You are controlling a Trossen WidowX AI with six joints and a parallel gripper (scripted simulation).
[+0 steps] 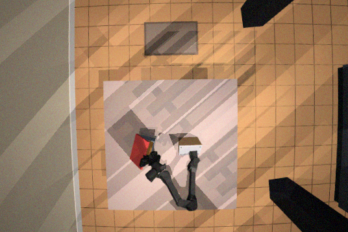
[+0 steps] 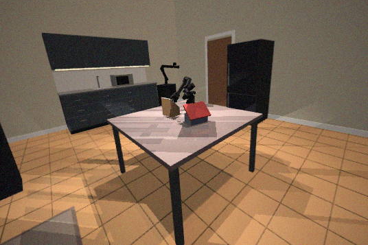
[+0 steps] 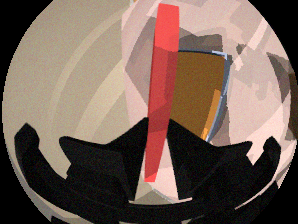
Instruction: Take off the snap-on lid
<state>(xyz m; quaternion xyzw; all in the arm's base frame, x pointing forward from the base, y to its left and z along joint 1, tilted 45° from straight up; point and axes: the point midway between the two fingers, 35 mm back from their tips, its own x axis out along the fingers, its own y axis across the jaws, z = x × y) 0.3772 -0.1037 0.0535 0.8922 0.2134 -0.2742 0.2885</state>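
The red lid is 60 mm ahead of my gripper tip, 50 mm below it and 20 mm to the right of it. From my gripper tip the other things lie so: storage box 140 mm below, 30 mm ahead, 10 mm to the right.
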